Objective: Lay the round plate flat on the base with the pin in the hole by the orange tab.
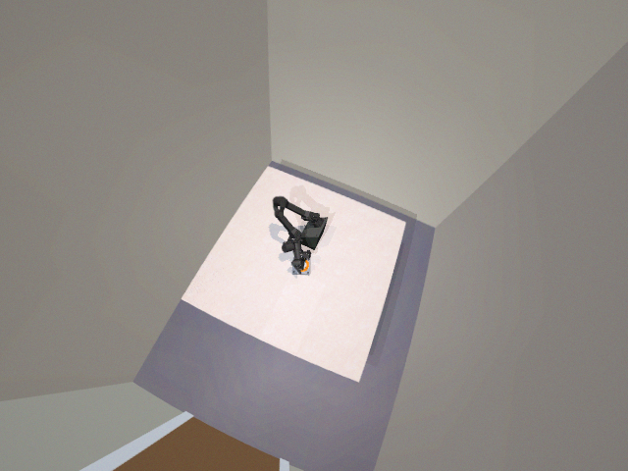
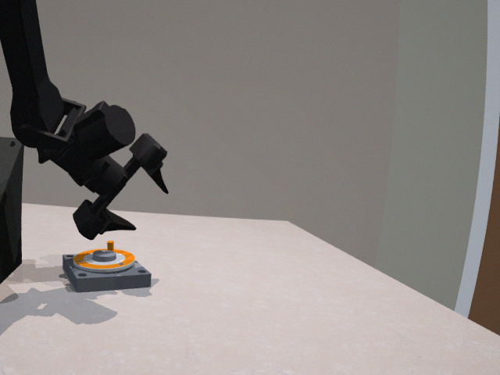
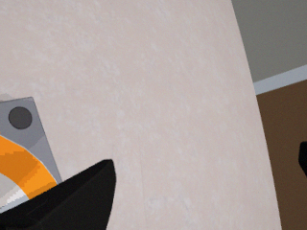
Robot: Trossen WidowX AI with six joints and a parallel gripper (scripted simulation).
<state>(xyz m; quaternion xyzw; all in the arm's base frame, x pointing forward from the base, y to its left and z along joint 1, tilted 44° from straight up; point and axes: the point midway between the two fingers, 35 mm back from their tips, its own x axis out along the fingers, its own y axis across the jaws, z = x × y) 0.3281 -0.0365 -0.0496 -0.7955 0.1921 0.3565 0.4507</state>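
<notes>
Now: gripper tip 9 cm above the square base, 8 cm past it and 3 cm to the left of it.
</notes>
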